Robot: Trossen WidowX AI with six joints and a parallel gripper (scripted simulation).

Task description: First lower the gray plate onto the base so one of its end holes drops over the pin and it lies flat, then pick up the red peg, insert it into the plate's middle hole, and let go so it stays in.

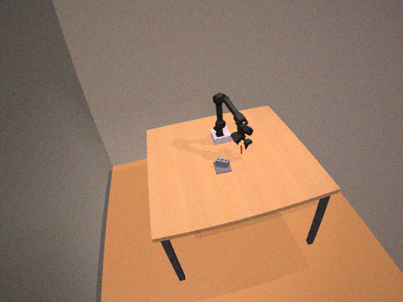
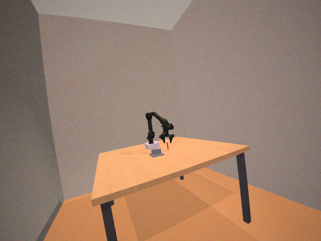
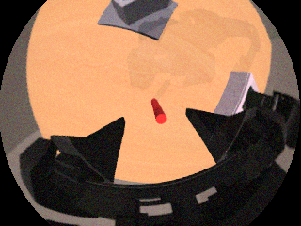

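The gray plate lies 19 cm to the right of my gripper tip, 8 cm ahead of it and 2 cm below it. The rest, counted from my gripper tip: base: 18 cm to the right, 9 cm ahead, 6 cm below.
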